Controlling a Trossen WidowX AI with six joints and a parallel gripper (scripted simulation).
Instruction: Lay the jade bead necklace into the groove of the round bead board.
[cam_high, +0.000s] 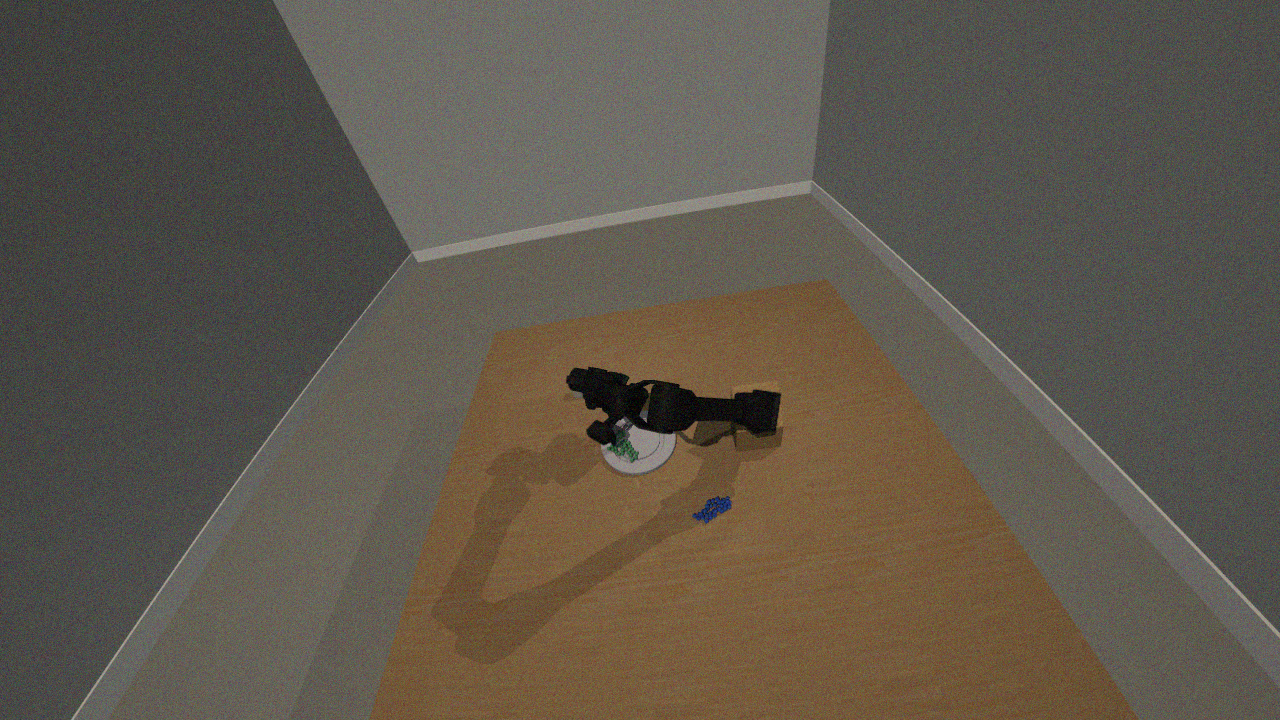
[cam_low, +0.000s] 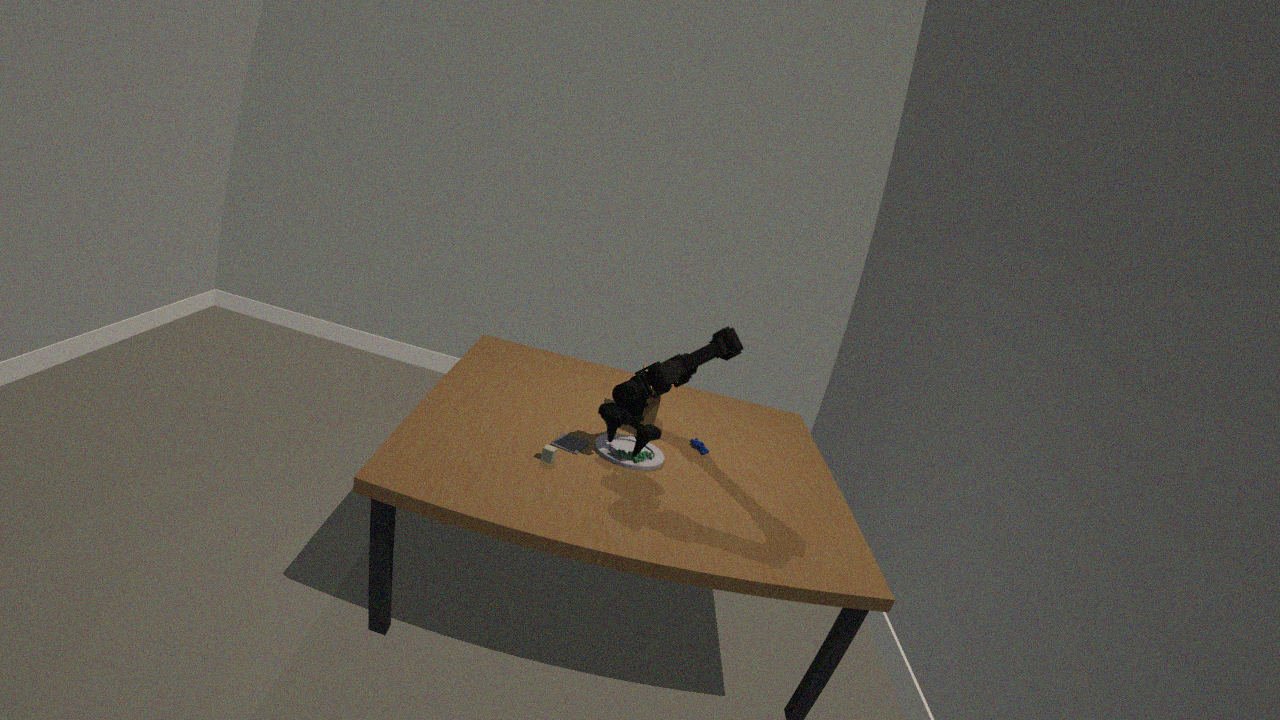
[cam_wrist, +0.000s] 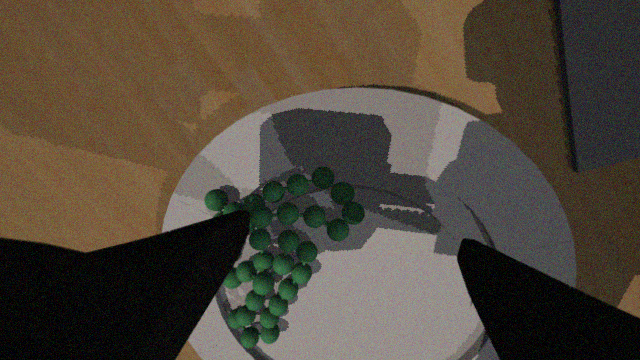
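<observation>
Now: the round bead board 30 mm behind my gripper tip, 20 mm to the left of it and 10 mm below it. From my gripper tip the other things lie so: pale block 150 mm ahead, 180 mm to the right; then flat grey plate 10 mm ahead, 140 mm to the right, 20 mm below.
</observation>
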